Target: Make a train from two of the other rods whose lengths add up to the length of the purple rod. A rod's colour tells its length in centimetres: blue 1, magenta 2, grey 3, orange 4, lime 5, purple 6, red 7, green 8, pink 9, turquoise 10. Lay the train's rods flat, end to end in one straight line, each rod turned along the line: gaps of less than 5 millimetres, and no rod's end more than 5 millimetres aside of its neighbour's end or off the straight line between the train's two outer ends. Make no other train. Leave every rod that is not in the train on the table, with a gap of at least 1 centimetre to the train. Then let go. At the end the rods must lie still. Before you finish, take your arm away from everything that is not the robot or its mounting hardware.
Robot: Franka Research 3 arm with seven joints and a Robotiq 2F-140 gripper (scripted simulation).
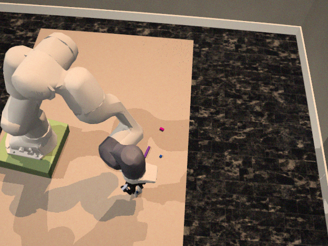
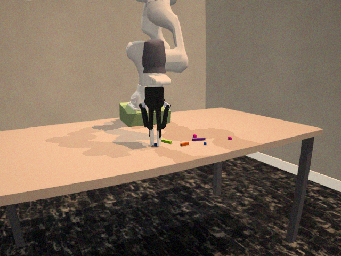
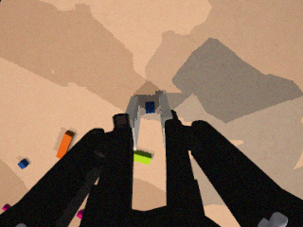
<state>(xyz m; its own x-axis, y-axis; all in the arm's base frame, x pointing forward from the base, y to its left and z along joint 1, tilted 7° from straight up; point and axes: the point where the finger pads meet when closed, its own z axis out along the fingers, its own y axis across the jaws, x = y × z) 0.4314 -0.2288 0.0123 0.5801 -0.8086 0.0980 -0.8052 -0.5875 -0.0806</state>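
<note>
The lime rod lies 6 cm to the left of my hand, 3 cm below it and 1 cm behind it. From my hand the other things lie so: orange rod (10 cm to the left, 7 cm ahead, 3 cm below); purple rod (19 cm to the left, 5 cm ahead, 3 cm below).
</note>
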